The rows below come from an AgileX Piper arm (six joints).
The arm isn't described. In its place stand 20 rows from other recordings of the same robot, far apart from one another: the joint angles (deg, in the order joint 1, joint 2, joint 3, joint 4, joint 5, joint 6), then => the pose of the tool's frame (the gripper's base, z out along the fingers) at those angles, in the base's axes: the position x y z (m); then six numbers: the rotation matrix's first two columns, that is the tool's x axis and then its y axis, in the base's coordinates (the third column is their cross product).
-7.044, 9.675, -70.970, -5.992, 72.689, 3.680 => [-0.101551 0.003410 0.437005 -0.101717 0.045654 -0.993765 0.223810 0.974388 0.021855]
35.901, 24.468, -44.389, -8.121, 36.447, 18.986 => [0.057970 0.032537 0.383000 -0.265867 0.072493 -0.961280 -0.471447 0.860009 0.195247]
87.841, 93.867, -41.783, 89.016, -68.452, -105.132 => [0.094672 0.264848 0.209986 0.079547 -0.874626 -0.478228 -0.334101 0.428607 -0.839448]
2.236, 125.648, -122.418, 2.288, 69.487, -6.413 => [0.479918 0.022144 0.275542 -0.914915 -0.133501 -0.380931 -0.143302 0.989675 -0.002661]
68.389, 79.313, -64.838, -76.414, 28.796, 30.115 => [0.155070 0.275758 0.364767 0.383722 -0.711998 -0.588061 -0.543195 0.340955 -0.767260]
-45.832, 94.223, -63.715, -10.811, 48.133, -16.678 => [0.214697 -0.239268 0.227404 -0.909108 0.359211 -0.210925 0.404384 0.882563 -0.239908]
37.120, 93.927, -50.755, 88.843, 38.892, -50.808 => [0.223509 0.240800 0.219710 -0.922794 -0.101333 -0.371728 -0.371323 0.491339 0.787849]
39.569, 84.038, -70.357, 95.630, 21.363, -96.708 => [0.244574 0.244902 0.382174 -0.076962 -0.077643 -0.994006 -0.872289 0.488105 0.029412]
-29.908, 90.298, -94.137, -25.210, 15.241, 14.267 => [0.319602 -0.195593 0.457534 -0.179021 -0.099273 -0.978824 0.569511 0.800807 -0.185378]
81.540, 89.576, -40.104, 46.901, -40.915, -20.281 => [0.088423 0.298690 0.226568 -0.289198 -0.036125 -0.956588 -0.747128 0.633256 0.201959]
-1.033, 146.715, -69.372, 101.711, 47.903, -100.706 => [0.386948 0.059151 -0.040549 -0.897573 0.093694 -0.430794 -0.254682 0.687416 0.680144]
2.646, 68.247, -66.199, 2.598, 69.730, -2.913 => [0.215956 0.013854 0.350914 -0.915123 -0.077413 -0.395673 -0.095076 0.995151 0.025193]
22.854, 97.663, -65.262, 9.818, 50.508, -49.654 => [0.297773 0.138497 0.213765 -0.371513 -0.895356 -0.245591 -0.916773 0.395564 -0.055289]
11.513, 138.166, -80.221, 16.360, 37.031, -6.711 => [0.395340 0.096280 0.006043 -0.995996 -0.089399 -0.000845 -0.088229 0.981350 0.170787]
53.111, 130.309, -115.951, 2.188, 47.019, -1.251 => [0.306213 0.412235 0.218541 -0.503140 -0.663381 -0.553874 -0.806666 0.590454 0.025584]
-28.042, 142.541, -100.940, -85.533, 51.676, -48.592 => [0.411409 -0.299778 0.094118 -0.210631 -0.417285 0.884029 -0.976767 0.053287 -0.207574]
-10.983, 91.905, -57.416, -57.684, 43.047, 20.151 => [0.302763 -0.112233 0.238007 -0.940895 -0.220415 -0.257166 0.018689 0.724333 -0.689197]
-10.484, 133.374, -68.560, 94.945, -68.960, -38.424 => [0.355484 -0.151836 0.064129 -0.083464 0.354904 -0.931170 0.994697 -0.026681 -0.099327]
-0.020, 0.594, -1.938, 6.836, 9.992, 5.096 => [0.055605 0.001860 0.208399 -0.065304 0.204975 -0.976586 -0.007025 0.978557 0.205859]
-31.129, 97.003, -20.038, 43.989, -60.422, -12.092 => [0.176451 -0.170775 0.141870 -0.080376 0.264074 -0.961147 0.941307 0.337265 0.013947]
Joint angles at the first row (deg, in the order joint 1, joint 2, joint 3, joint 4, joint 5, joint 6):
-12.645, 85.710, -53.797, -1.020, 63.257, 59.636
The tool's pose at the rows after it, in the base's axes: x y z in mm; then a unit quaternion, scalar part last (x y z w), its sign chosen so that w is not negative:
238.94 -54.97 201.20 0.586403 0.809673 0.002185 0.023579
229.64 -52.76 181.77 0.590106 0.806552 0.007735 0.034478
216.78 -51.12 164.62 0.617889 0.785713 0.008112 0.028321
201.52 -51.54 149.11 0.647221 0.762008 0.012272 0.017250
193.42 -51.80 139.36 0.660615 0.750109 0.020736 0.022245
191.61 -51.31 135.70 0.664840 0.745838 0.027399 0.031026
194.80 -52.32 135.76 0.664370 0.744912 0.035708 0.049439
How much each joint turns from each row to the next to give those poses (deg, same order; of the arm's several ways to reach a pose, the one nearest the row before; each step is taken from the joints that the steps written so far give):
0.000, -0.001, 5.383, 0.000, -8.133, 0.111
0.001, -0.106, 5.248, -0.001, -6.538, 0.639
-0.406, 0.000, 4.737, 0.255, -4.094, 3.458
-1.473, -0.102, 4.661, 1.385, -3.619, 1.860
-0.934, -0.001, 3.077, 1.086, -4.005, 0.244
-0.108, 0.001, 1.231, 0.509, -2.471, 0.138
0.002, 0.000, 0.100, 0.000, -2.418, 0.002

